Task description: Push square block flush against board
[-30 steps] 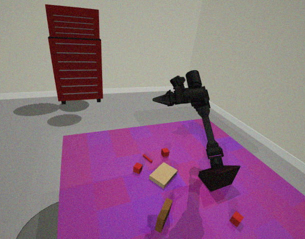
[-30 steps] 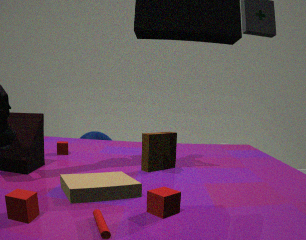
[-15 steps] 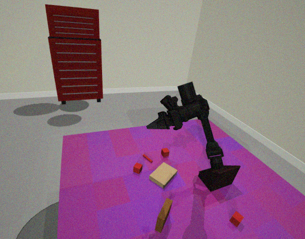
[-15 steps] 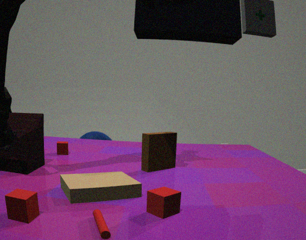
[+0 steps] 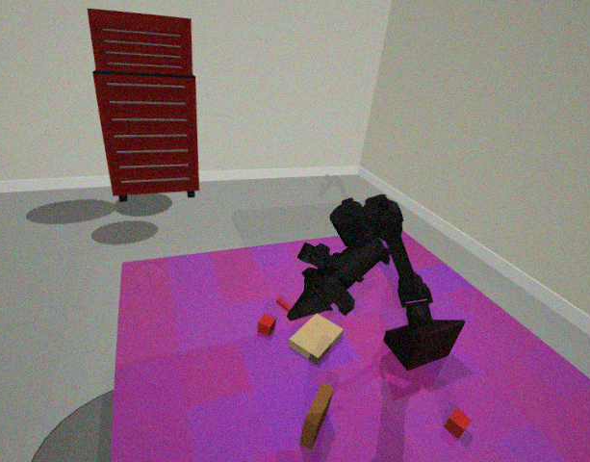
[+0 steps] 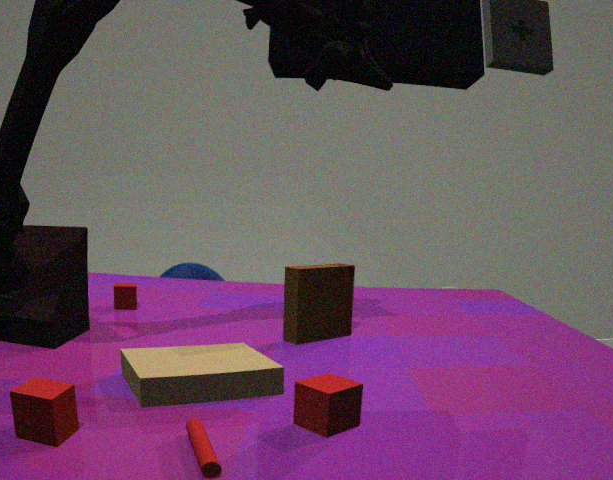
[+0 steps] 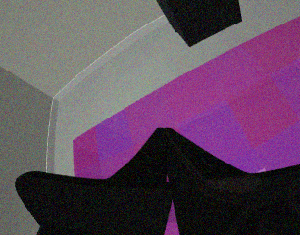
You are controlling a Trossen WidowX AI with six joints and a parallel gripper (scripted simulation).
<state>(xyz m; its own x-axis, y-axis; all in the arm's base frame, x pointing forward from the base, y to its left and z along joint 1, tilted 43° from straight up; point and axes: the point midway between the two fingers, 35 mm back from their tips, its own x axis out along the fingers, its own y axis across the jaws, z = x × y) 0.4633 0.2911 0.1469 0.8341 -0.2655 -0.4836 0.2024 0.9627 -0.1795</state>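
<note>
Right now the brown square block is 30 cm below my gripper tip, 9 cm behind it and 3 cm to the left of it. From my gripper tip the other things lie so: tan board: 33 cm below, 21 cm to the right, 20 cm behind.
</note>
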